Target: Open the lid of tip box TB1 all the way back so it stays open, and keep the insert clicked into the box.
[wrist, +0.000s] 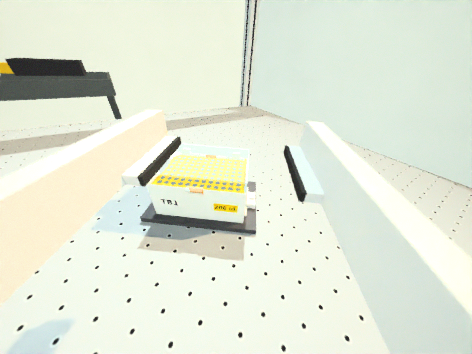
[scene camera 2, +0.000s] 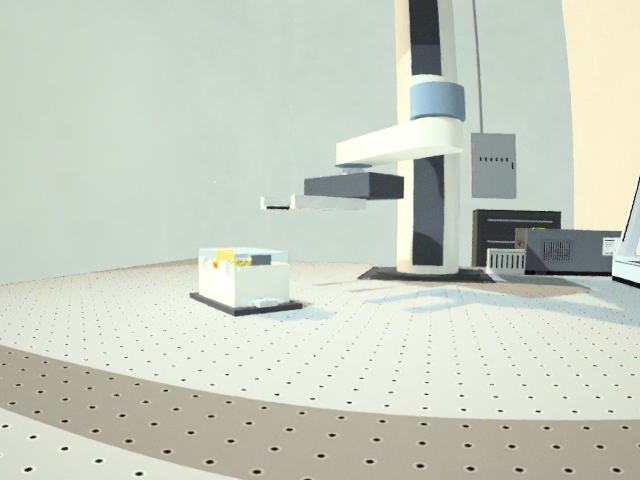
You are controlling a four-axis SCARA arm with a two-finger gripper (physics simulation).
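Note:
Tip box TB1 is white, with a "TB1" label and a yellow tag on its side, and stands upright on a dark base plate. Its clear lid lies closed over the top. Under it shows the yellow insert, level in the box, with a row of dark holes along its near edge. My gripper hangs well above the box, level and empty. It is shut to its narrow stance, with a gap between the black pads.
A small pale piece sits at the box's side on the plate. The arm's column rises behind at the right. Beyond it stand a white slotted rack, a grey unit and a dark cabinet. A dark bench shows far left.

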